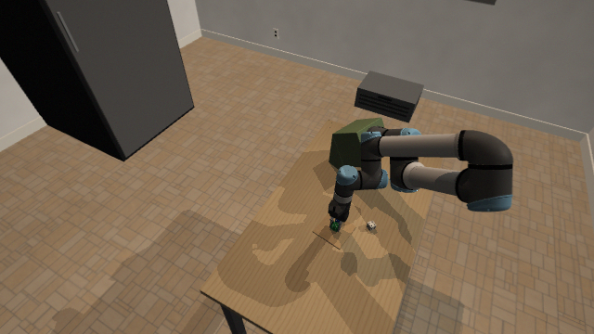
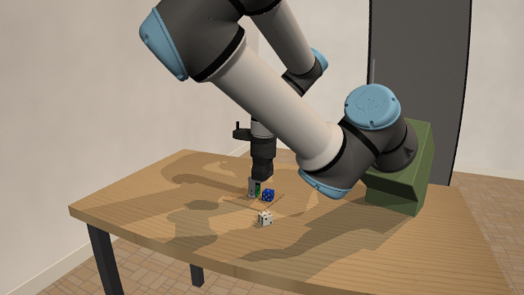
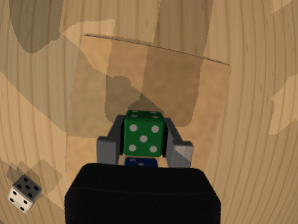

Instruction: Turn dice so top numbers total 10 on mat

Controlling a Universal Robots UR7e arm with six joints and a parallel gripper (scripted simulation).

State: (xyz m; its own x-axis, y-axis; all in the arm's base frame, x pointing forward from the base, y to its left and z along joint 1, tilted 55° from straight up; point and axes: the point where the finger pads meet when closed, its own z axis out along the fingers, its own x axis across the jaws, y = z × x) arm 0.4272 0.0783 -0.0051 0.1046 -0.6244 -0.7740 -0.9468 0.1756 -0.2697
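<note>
Right now my hand is right at the green die. Also, from my hand: tan mat 30 mm below; blue die 50 mm behind, 10 mm below; white die 110 mm behind, 120 mm to the left, 10 mm below.
</note>
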